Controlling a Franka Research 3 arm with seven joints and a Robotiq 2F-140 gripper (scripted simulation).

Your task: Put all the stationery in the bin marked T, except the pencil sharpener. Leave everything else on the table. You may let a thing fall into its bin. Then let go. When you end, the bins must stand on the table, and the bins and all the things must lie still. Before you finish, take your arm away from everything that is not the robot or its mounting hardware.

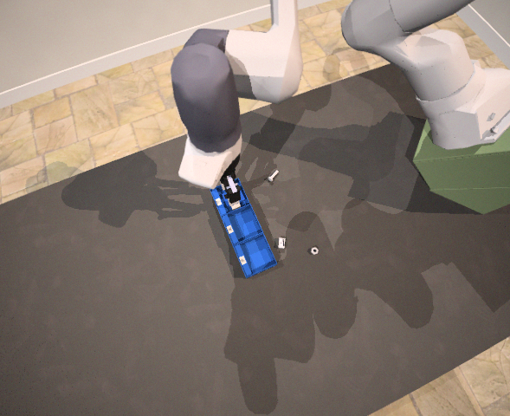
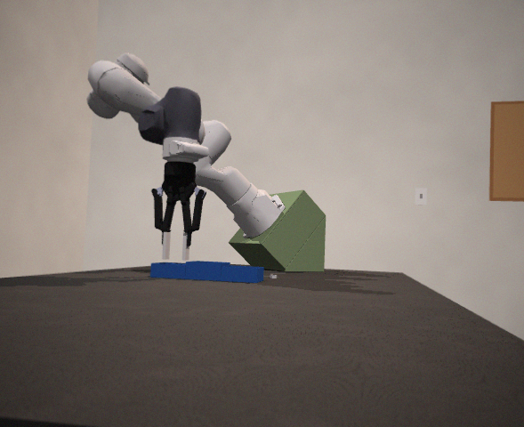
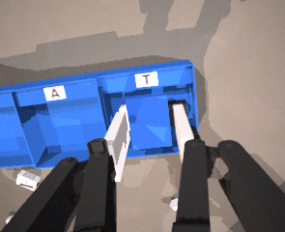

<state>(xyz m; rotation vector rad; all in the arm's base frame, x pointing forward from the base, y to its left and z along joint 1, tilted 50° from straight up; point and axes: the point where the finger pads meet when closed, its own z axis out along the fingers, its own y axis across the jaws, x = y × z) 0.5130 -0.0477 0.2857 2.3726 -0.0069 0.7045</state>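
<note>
My hand is 50 mm above the flat blue block. The rest, counted from my hand: black-and-white block: 60 mm below; white bolt: 130 mm behind, 10 mm to the left, 70 mm below; blue bin: 20 mm ahead, 80 mm to the left, 50 mm below.
</note>
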